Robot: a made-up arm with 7 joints.
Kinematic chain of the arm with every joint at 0, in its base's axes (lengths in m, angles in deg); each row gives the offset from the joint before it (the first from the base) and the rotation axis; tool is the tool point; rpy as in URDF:
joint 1: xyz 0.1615 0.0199 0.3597 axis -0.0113 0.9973 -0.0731
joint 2: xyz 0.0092 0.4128 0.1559 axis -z
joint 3: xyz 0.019 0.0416 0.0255 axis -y
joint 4: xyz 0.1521 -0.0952 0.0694 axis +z
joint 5: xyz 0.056 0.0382 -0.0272 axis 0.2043 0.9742 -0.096
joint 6: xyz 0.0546 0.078 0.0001 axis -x
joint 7: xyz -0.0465 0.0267 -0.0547 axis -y
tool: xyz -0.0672 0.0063 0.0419 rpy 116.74 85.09 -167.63
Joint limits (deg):
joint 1: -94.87..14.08
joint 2: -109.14..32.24
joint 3: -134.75..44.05
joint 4: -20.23..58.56
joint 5: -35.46..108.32
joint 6: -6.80..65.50
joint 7: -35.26..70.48
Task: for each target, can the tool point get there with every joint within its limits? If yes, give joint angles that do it. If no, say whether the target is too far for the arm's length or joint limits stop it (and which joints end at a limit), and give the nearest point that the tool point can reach.
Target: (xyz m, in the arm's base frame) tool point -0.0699 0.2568 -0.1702
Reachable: no: joint limits stop it (at a limit: joint 3, joint 4, joint 5, joint 6, joint 7) | nearest point 0.0635 0.3584 0.1239 | short by 0.339 m
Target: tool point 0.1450 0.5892 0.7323
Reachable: yes | joints -16.74 -29.52 24.96 3.79 82.43 33.25 -11.41
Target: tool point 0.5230 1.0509 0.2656
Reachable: no: too far | nearest point 0.3603 0.7157 0.4124 | short by 0.400 m
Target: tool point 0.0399 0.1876 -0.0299
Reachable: no: joint limits stop it (at a limit: joint 3, joint 4, joint 5, joint 6, joint 7) | nearest point 0.0953 0.3000 0.1405 | short by 0.211 m
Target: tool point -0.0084 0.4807 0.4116
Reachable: yes | joints -64.52 -69.64 -37.47 42.46 12.85 17.99 36.07
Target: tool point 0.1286 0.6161 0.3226
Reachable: yes | joints -13.16 -78.17 -78.75 -8.83 82.48 7.35 -4.75
